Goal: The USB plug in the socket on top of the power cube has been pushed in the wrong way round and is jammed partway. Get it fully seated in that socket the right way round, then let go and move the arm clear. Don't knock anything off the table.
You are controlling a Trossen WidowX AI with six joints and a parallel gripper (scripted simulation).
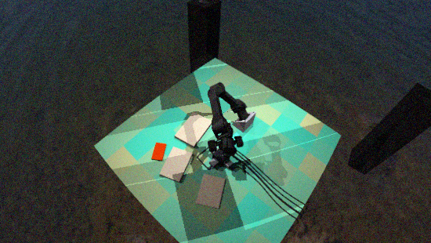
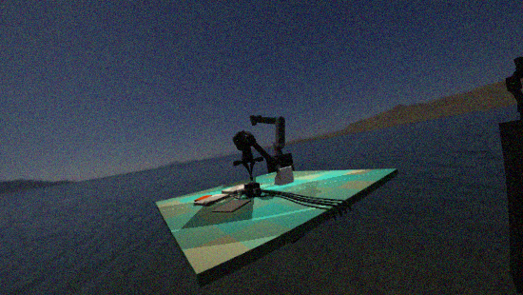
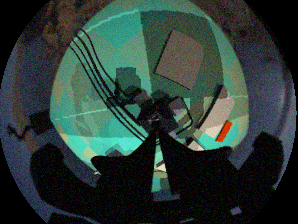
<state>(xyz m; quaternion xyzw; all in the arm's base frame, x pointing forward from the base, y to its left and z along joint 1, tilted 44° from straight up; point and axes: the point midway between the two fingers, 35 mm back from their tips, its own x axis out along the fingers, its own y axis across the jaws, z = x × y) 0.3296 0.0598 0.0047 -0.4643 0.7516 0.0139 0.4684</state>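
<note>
Right now the USB plug is 20 mm below my gripper tip. Round my gripper tip: red flat block 370 mm to the right, 180 mm ahead, 130 mm below.
</note>
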